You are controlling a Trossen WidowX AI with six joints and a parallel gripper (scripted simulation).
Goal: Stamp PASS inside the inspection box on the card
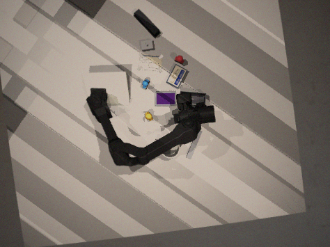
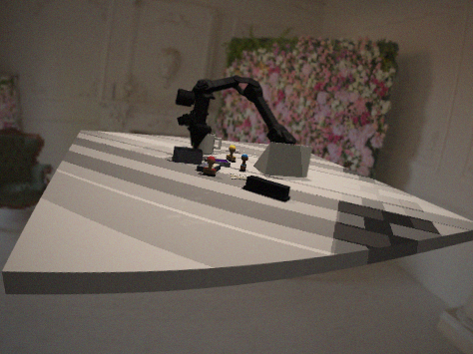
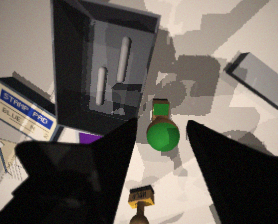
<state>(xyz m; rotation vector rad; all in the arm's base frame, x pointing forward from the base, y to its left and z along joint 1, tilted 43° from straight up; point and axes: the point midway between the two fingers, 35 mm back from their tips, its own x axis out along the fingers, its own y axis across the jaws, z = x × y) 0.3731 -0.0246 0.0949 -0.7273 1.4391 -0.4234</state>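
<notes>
My gripper tip is now 10 mm past the green-knobbed stamp and 20 mm above it. Also, from my gripper tip: grey bar: 40 mm ahead, 130 mm to the right, 40 mm below; dark tray: 30 mm ahead, 60 mm to the left, 30 mm below; purple ink pad: 90 mm behind, 70 mm to the left, 40 mm below.
</notes>
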